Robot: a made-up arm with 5 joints.
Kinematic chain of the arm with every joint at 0, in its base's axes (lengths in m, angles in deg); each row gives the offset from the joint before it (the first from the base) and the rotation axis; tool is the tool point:
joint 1: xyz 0 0 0.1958 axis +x
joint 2: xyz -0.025 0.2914 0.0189 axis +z
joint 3: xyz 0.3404 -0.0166 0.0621 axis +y
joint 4: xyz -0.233 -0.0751 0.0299 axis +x
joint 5: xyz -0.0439 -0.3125 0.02 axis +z
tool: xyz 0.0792 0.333 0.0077
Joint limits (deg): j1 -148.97..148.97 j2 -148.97..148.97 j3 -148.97..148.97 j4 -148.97..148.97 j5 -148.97..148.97
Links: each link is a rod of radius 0.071 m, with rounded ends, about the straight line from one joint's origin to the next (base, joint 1, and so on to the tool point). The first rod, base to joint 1, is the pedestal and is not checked.
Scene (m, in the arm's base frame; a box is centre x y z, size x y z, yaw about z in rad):
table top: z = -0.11
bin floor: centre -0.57 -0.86 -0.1 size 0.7 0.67 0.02 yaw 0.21
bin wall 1: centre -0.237 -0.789 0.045 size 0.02 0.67 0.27 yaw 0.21
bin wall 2: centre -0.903 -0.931 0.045 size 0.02 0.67 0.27 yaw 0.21
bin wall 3: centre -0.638 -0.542 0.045 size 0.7 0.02 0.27 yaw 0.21
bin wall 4: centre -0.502 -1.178 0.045 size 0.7 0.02 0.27 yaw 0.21
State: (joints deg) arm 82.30 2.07 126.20 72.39 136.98
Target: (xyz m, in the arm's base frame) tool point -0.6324 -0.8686 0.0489
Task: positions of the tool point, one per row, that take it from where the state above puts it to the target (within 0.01 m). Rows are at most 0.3 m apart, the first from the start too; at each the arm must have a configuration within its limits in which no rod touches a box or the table.
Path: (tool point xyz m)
1: 0.3357 -0.8100 0.3935
2: 0.3149 -0.8606 0.4505
3: 0.2379 -0.9287 0.4856
4: 0.1095 -0.9994 0.4810
5: -0.0597 -1.0507 0.4272
6: -0.2535 -1.0583 0.3258
7: -0.4517 -1.0014 0.1916
8: -0.6324 -0.8686 0.0490

